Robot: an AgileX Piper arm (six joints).
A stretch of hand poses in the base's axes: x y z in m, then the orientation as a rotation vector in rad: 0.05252 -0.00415 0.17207 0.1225 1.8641 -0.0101; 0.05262 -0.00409 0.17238 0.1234 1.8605 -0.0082; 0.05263 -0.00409 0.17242 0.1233 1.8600 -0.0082; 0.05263 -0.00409 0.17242 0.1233 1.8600 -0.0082; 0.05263 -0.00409 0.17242 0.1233 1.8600 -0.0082; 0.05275 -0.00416 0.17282 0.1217 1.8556 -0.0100; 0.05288 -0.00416 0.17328 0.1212 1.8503 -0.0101; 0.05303 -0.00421 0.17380 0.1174 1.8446 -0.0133; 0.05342 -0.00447 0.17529 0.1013 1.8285 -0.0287; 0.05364 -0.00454 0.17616 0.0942 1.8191 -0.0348; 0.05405 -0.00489 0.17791 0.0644 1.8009 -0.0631
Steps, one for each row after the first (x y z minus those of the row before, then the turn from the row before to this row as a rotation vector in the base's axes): 0.00010 0.00006 0.00031 0.0016 -0.0037 0.0002; 0.00001 0.00000 0.00004 -0.0001 -0.0005 0.0000; 0.00000 0.00000 0.00000 0.0000 0.0000 0.0000; 0.00000 0.00000 0.00000 0.0000 0.0000 0.0000; 0.00012 -0.00007 0.00040 -0.0022 -0.0044 0.0000; 0.00013 0.00000 0.00046 -0.0005 -0.0053 0.0001; 0.00015 -0.00005 0.00052 -0.0044 -0.0056 0.0007; 0.00039 -0.00026 0.00149 -0.0196 -0.0157 0.0024; 0.00022 -0.00007 0.00087 -0.0083 -0.0092 0.0014; 0.00041 -0.00035 0.00175 -0.0360 -0.0170 0.0049
